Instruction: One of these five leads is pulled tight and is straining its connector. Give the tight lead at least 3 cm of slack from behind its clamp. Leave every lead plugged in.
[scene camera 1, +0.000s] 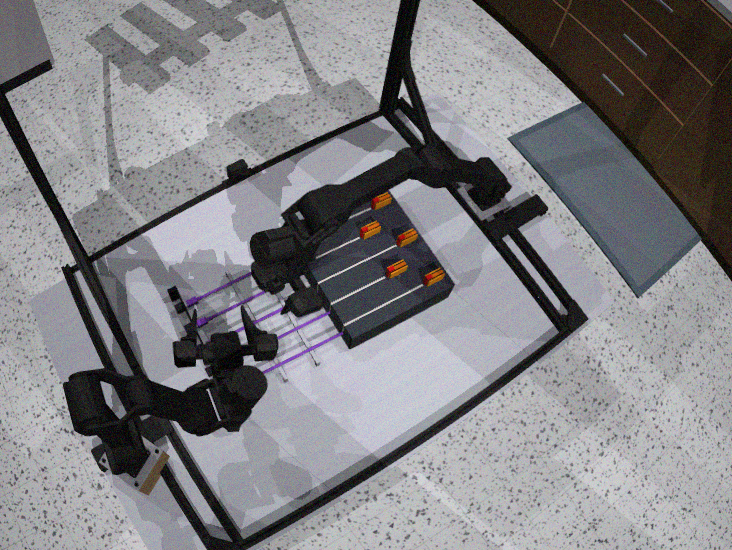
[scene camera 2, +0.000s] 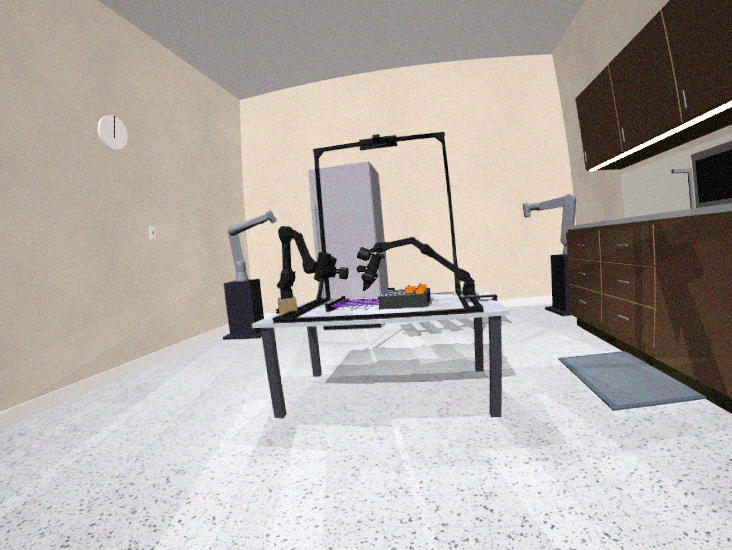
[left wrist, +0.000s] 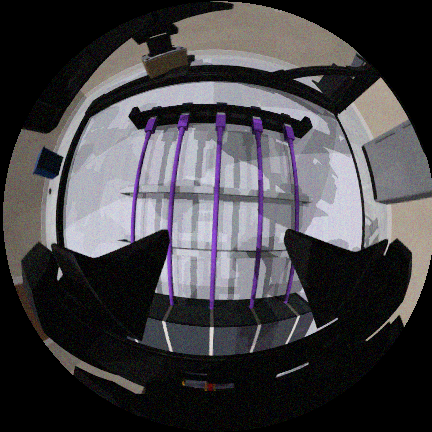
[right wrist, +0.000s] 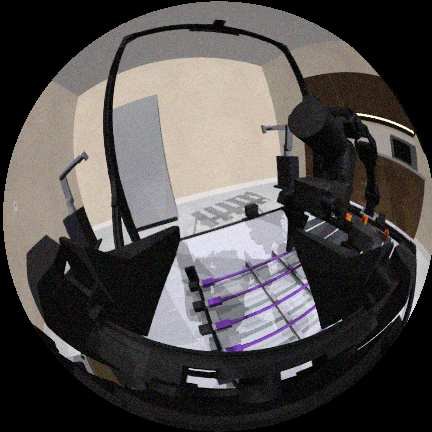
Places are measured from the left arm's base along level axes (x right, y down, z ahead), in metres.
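Where they show: left gripper, fingertip midpoint: (scene camera 1: 271, 296) (scene camera 2: 365, 290) (left wrist: 228, 235); right gripper, fingertip midpoint: (scene camera 1: 218, 308) (right wrist: 239, 234); left arm's base, link origin: (scene camera 1: 484, 196) (scene camera 2: 469, 294) (right wrist: 368, 212); right arm's base, link origin: (scene camera 1: 130, 456) (scene camera 2: 286, 298) (left wrist: 160, 51).
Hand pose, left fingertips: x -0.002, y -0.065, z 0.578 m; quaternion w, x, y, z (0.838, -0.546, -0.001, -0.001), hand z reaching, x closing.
Each offset is from my left fingertips to the top centre of the thing. "*": to the spot under its first point.
Several purple leads {* dx -0.062, dy +0.062, dz -0.034 m} (scene camera 1: 301, 325) (left wrist: 216, 200) run side by side from plugs in a black connector strip {* dx +0.026, dy +0.068, dz +0.166 m} (left wrist: 239, 116) to a dark box (scene camera 1: 369, 297) (left wrist: 190, 337). They continue as pale lines across its top to orange-red clamps (scene camera 1: 433, 276) (scene camera 1: 370, 229). The visible plugs sit at the strip. I cannot tell which lead is tight. My left gripper (left wrist: 228, 235) is open and empty above the leads, near the box's edge, pointing down. My right gripper (scene camera 1: 218, 308) (right wrist: 239, 234) is open and empty above the strip end of the leads. The left arm hides parts of some leads in scene camera 1.
Two thin crossbars span the leads; one crossbar {* dx +0.021, dy +0.068, dz +0.043 m} (left wrist: 240, 194) is nearer the strip. A black frame (scene camera 1: 408, 443) borders the table. The left arm (scene camera 1: 366, 177) reaches over the box's far side, and the two grippers are close together. A small camera-like block (scene camera 1: 237, 168) stands at the far frame rail.
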